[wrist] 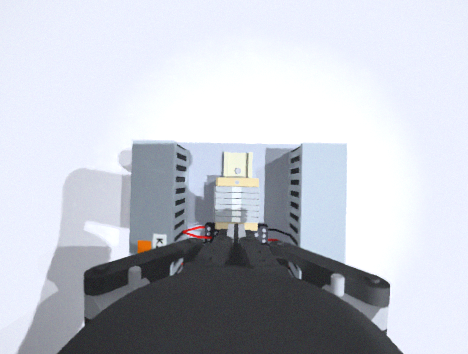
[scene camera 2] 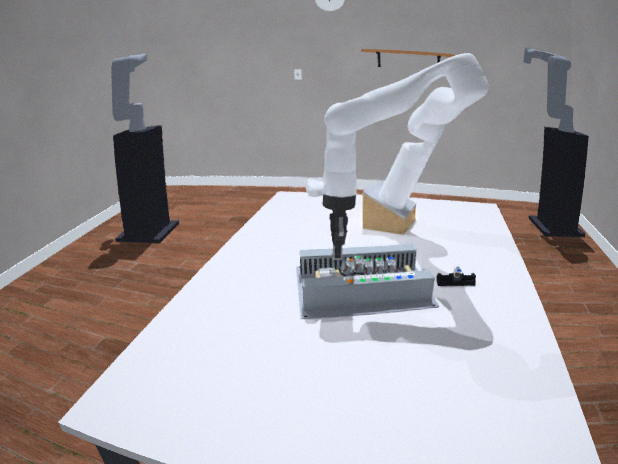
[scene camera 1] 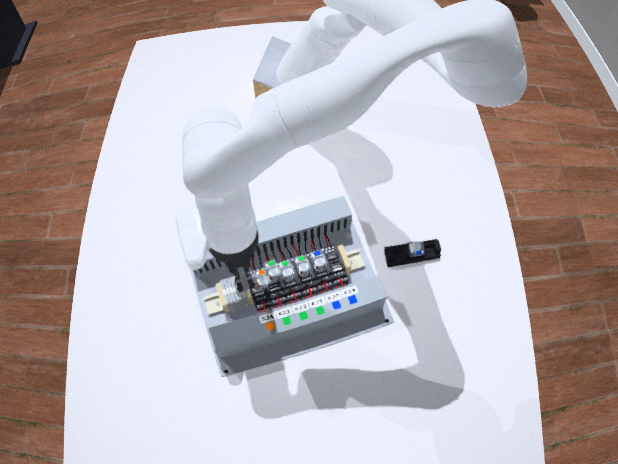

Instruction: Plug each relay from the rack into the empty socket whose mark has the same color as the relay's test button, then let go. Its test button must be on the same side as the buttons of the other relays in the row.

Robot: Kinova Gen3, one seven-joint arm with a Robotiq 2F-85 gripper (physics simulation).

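Places are measured from the arm's base along level axes (x left, y ahead, z down), in metres.
Pixels of known places: gripper, between the fingertips: (wrist: pixel 236 235) (scene camera 2: pixel 337 258) (scene camera 1: pixel 242 278); arm's base, origin of its link: (scene camera 2: pixel 391 200) (scene camera 1: pixel 296 76).
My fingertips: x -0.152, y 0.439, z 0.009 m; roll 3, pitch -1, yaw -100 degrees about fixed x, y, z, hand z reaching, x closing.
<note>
For each thing: its top centre in the pictures, then the offset to it from my fingertips. "spot": a spot on its surface instead. Level surfaces: height alone.
- clear relay, centre of its top: (scene camera 1: pixel 417 242) (scene camera 2: pixel 458 264) dz +0.026, dx +0.309, dy -0.026 m
- black rack, a spot on its surface: (scene camera 1: pixel 395 257) (scene camera 2: pixel 443 282) spot: dz +0.076, dx +0.273, dy -0.027 m
- empty socket, a spot on its surface: (scene camera 1: pixel 334 260) spot: dz +0.047, dx +0.158, dy -0.028 m
- blue K19 mark, centre of its top: (scene camera 1: pixel 352 299) (scene camera 2: pixel 410 276) dz +0.015, dx +0.172, dy +0.060 m
- leftmost relay, centre of its top: (scene camera 1: pixel 256 277) (scene camera 2: pixel 346 259) dz -0.001, dx +0.023, dy +0.002 m
- white table, height of its surface: dz +0.078 m
A clear relay (scene camera 1: pixel 416 247) (scene camera 2: pixel 457 273) with a blue test button stands in the black rack (scene camera 1: pixel 395 257) (scene camera 2: pixel 441 280), right of the grey panel. The empty socket (scene camera 1: pixel 334 260) is at the row's right end, in line with the blue K19 mark (scene camera 1: pixel 352 299) (scene camera 2: pixel 411 276). Several relays stand in the row; their buttons are on the rear side. The leftmost relay (scene camera 1: pixel 261 280) (scene camera 2: pixel 350 264) has an orange button. My gripper (scene camera 1: pixel 244 281) (scene camera 2: pixel 338 255) (wrist: pixel 236 235) is shut and empty, pointing down at the row's left end, beside the orange-button relay. The wrist view hides that relay behind the gripper.
Slotted grey ducts (scene camera 1: pixel 305 215) (wrist: pixel 324 195) run behind and in front of the row. Pale terminal blocks (scene camera 1: pixel 230 291) (wrist: pixel 237 204) stand left of the relays, close to my fingertips. Red and black wires run along the sockets. The white table (scene camera 1: pixel 150 410) (scene camera 2: pixel 300 400) carries the panel and rack.
</note>
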